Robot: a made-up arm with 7 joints.
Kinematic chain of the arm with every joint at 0, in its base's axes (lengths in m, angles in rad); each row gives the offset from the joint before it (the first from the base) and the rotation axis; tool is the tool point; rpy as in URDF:
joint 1: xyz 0 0 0 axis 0.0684 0.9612 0.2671
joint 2: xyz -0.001 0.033 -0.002 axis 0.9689 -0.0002 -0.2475
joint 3: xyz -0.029 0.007 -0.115 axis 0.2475 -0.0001 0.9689
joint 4: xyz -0.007 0 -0.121 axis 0.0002 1 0
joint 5: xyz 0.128 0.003 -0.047 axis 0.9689 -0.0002 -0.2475
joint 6: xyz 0.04 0 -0.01 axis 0.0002 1 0
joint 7: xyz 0.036 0 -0.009 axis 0.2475 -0.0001 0.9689
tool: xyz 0 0 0 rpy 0 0.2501 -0.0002
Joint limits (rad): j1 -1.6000..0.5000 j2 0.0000..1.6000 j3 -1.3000..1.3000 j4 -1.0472..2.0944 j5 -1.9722..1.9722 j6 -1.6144..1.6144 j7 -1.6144..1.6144
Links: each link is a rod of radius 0.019 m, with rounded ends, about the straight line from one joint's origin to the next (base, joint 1, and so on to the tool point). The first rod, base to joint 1, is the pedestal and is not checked.
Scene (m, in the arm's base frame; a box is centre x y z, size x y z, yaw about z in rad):
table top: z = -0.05
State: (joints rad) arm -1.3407 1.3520 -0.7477 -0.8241 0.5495 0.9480 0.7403
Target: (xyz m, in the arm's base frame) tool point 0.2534 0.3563 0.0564
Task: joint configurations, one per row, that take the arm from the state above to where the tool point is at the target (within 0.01 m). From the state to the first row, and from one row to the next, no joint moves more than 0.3 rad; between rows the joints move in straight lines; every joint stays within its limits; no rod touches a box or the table.
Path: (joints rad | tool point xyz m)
1: -1.2647 1.4016 -0.7267 -0.5503 0.5310 0.9711 0.7403 | 0.2620 0.0962 0.0744
2: -1.1887 1.4512 -0.7056 -0.2765 0.5126 0.9942 0.7403 | 0.2911 0.1560 0.0683
3: -1.1126 1.5008 -0.6846 -0.0027 0.4941 1.0173 0.7403 | 0.2999 0.2241 0.0612
4: -1.0366 1.5504 -0.6636 0.2711 0.4756 1.0404 0.7403 | 0.2869 0.2933 0.0563
5: -0.9606 1.6000 -0.6425 0.5449 0.4572 1.0635 0.7403 | 0.2534 0.3563 0.0564

